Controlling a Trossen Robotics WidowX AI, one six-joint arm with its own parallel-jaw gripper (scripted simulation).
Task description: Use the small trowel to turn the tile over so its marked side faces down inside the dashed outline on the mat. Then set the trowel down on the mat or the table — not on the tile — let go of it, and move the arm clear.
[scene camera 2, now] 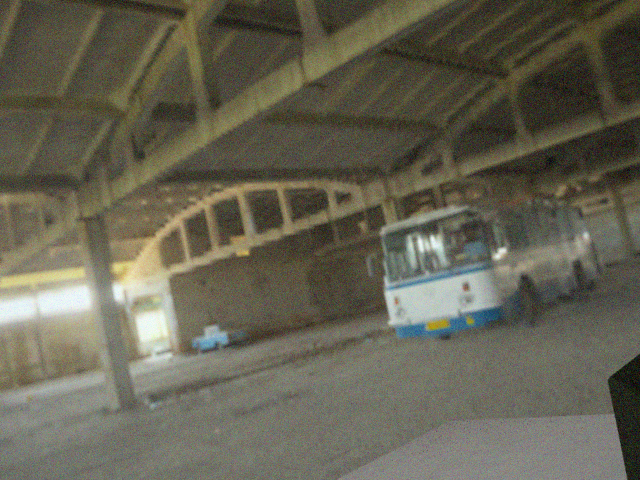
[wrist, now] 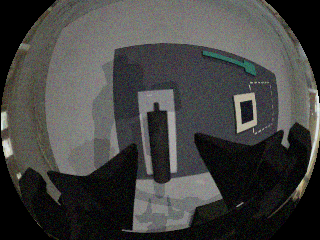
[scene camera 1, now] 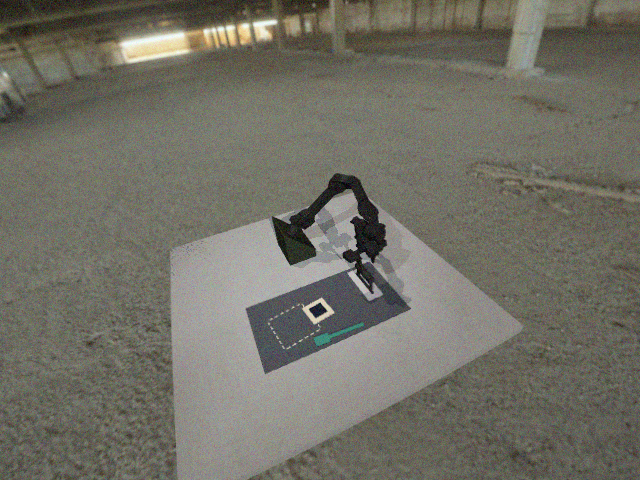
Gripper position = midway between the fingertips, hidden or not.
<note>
My gripper (wrist: 166,143) is open, holding nothing. Further things: a dark mat (scene camera 1: 351,307).
The dark mat shows as well in the wrist view (wrist: 203,88).
</note>
